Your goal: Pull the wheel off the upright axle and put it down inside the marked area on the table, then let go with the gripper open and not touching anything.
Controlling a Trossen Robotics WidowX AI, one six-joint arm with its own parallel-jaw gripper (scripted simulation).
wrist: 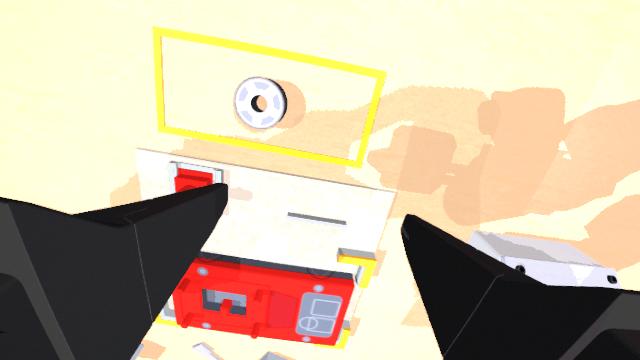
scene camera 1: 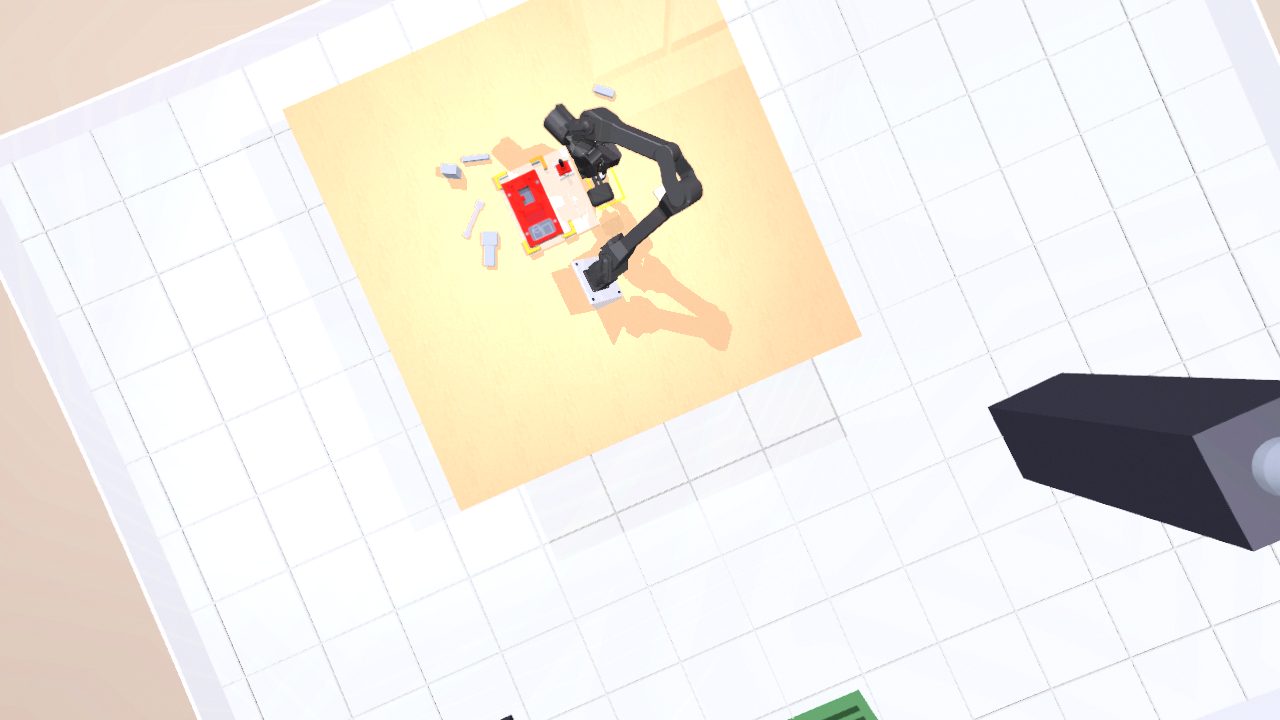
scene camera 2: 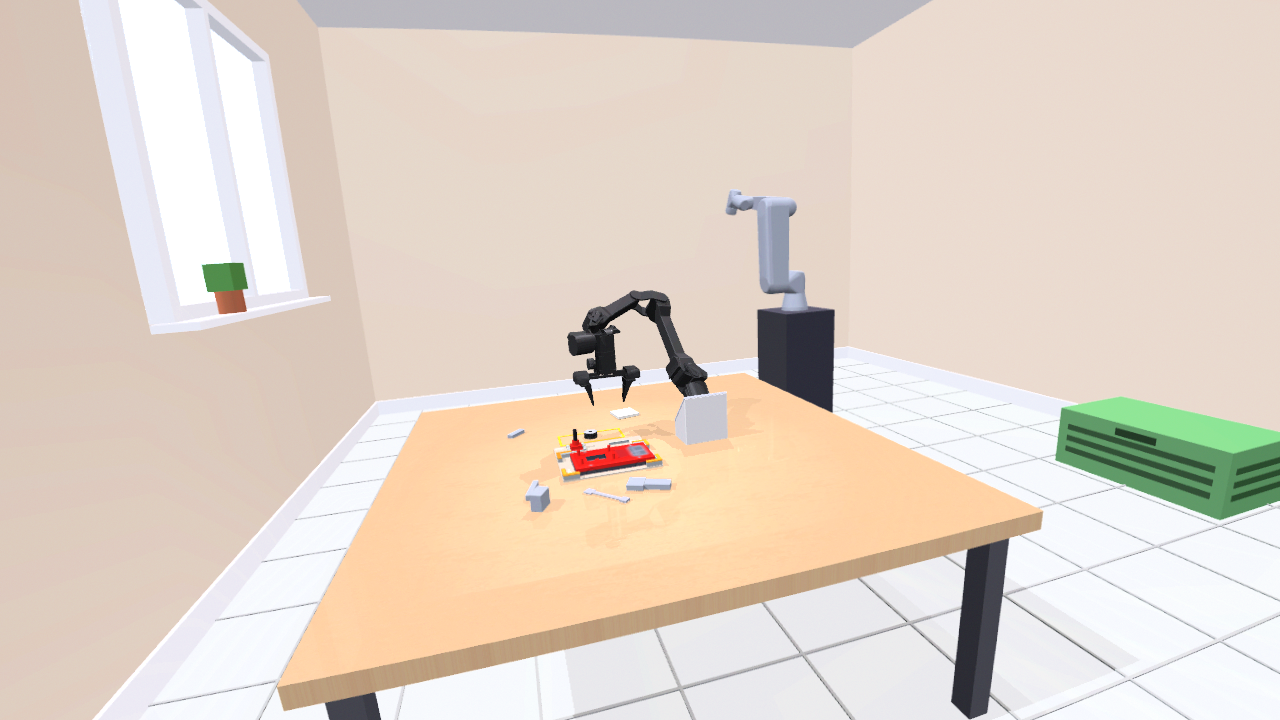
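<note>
What I see here is my gripper (scene camera 2: 608,403), and it shows in scene camera 1 (scene camera 1: 592,181) and in the wrist view (wrist: 317,208) too. The gripper is open and holds nothing.
</note>
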